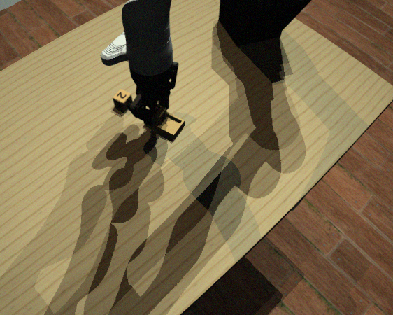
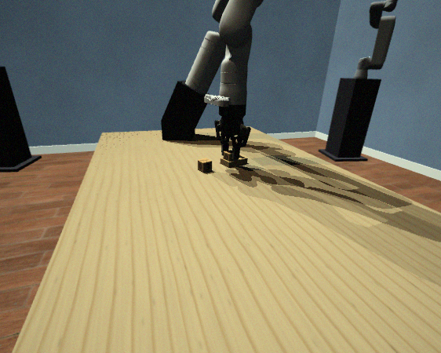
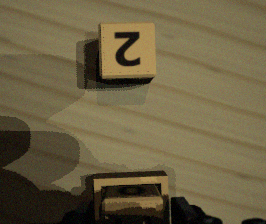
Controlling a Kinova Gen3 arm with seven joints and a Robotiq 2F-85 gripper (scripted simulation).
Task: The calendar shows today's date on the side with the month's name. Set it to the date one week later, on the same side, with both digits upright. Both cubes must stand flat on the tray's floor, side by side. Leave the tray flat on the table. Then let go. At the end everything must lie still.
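The wooden tray is 10 mm behind my hand, 10 mm to the left of it and 30 mm below it. Round my hand: cube: 50 mm ahead, 80 mm to the right, 20 mm below.
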